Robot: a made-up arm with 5 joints. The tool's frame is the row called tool.
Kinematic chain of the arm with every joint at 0, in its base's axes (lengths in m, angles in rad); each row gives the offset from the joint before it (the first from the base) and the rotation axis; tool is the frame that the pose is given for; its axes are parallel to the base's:
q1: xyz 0 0 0.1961 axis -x
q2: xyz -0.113 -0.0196 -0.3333 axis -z
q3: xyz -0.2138 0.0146 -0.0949 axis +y
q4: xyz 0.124 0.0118 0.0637 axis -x
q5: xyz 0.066 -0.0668 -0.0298 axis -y
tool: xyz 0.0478 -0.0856 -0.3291
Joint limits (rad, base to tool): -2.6..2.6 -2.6..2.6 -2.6..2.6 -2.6..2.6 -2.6..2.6
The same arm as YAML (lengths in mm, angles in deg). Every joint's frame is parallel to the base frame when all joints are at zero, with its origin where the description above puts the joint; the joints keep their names.
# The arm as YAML. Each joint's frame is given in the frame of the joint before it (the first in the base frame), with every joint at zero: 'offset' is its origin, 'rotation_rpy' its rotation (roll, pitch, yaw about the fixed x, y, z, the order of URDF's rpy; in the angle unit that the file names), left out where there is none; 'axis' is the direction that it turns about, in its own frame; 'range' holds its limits. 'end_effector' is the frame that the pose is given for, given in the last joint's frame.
length_unit: mm
angle_unit: deg
chain:
  - id: q1
    offset: [0.0, 0.0, 196.1]
    axis: "-x"
    range: [-148.97, 148.97]
  - id: q2
    offset: [-113.0, -19.6, -333.3]
    axis: "-z"
    range: [-148.97, 148.97]
  - id: q3
    offset: [-213.8, 14.6, -94.9]
    axis: "+y"
    range: [-148.97, 148.97]
  - id: q4
    offset: [124.0, 11.8, 63.7]
    axis: "-x"
    range: [-148.97, 148.97]
  - id: q5
    offset: [66.0, -66.8, -29.8]
    axis: "-y"
    range: [-148.97, 148.97]
end_effector:
  offset: [47.8, -85.6, -329.1]

